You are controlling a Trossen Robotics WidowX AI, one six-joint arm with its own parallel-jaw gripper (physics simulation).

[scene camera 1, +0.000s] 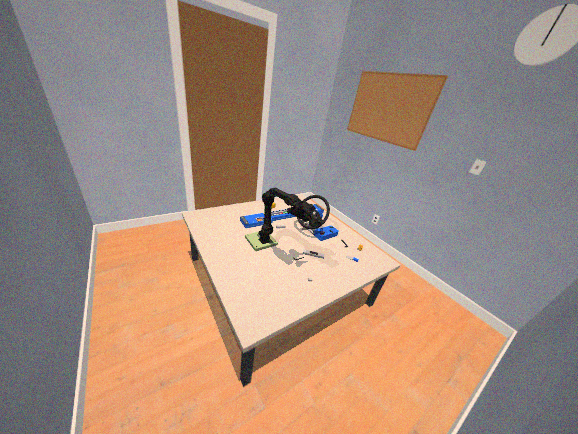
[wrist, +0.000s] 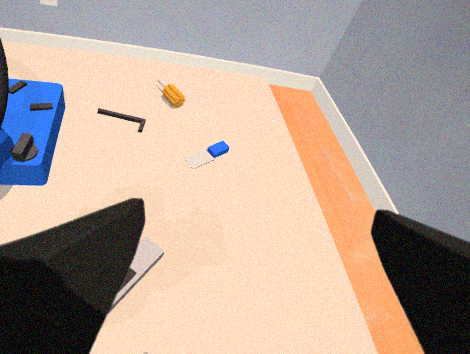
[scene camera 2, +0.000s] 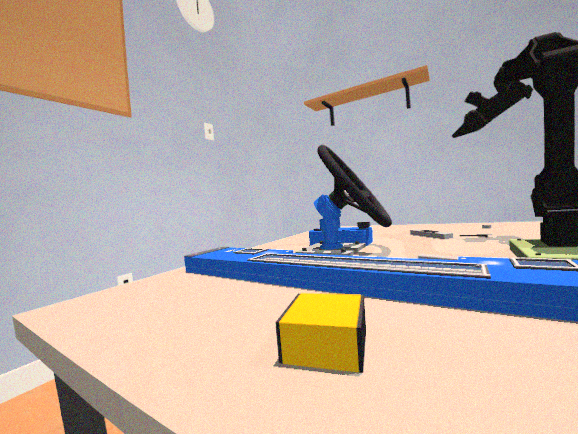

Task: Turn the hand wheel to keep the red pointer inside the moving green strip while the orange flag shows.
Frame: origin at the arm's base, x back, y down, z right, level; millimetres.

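Where they show: gripper, fingertip midpoint: [scene camera 1: 318, 223] [wrist: 259, 216] [scene camera 2: 455, 135]; arm's base at its link origin: [scene camera 1: 264, 240] [scene camera 2: 564, 243].
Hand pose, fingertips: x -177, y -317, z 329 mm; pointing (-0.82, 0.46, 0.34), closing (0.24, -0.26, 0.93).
Things, the pixels of their top centre, and the offset from my fingertips. Level surfaces: height alone.
- yellow block at its top centre: [scene camera 2: 323, 307] dz -824, dx -161, dy +299 mm
- table at its surface level: dy +342 mm
- orange-handled tool at its top centre: [wrist: 170, 84] [scene camera 1: 361, 244] dz +46, dx -522, dy +309 mm
- black hex key at its top centre: [wrist: 120, 118] [scene camera 1: 343, 243] dz -55, dx -424, dy +333 mm
- blue-and-white stick at its top centre: [wrist: 209, 150] [scene camera 1: 352, 257] dz +112, dx -343, dy +325 mm
- grey flat piece at its top centre: [wrist: 113, 283] [scene camera 2: 429, 230] [scene camera 1: 313, 252] dz -57, dx -94, dy +321 mm
The black hand wheel [scene camera 1: 328, 204] [scene camera 2: 374, 204] stands tilted on a blue stand [scene camera 1: 327, 233] [scene camera 2: 330, 230]; its edge [wrist: 2, 85] shows at the far left of the wrist view. A long blue unit [scene camera 1: 248, 221] [scene camera 2: 225, 267] with framed windows lies on the table. Its red pointer and green strip are too small to tell; a tiny orange patch shows on it in scene camera 1, but I cannot tell whether it is the flag. My gripper [scene camera 2: 454, 135] [wrist: 259, 216] is open and empty, in the air, apart from the wheel on the robot's side.
A yellow block [scene camera 2: 320, 332] lies beside the long unit. On the table [scene camera 1: 250, 310] lie an orange-handled tool [scene camera 1: 360, 247] [wrist: 174, 95], a black hex key [scene camera 1: 344, 243] [wrist: 120, 116], a blue-and-white stick [scene camera 1: 355, 259] [wrist: 218, 149] and a grey flat piece [scene camera 1: 313, 254] [wrist: 149, 252]. A wall shelf [scene camera 2: 370, 90] hangs behind.
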